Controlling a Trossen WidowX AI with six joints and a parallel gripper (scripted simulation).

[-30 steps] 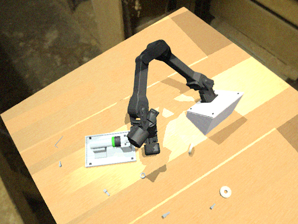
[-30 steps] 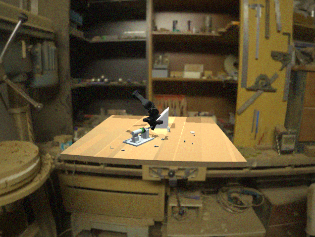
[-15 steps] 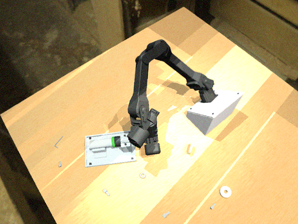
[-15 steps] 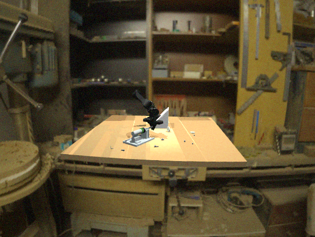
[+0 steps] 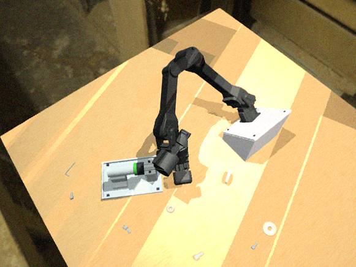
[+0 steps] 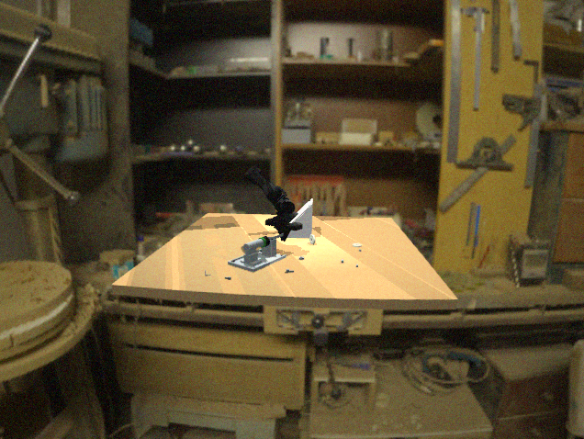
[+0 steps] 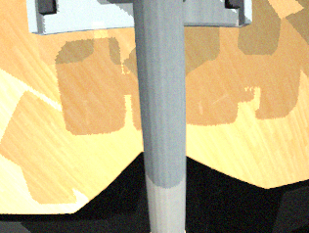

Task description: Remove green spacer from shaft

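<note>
My gripper tip is now 6 cm short of the grey shaft, 5 cm to the left of it and 3 cm below it. Also, from my gripper tip: green spacer (13 cm ahead, 10 cm to the right, 3 cm above); allen key (33 cm to the right, 31 cm ahead, 4 cm below).
</note>
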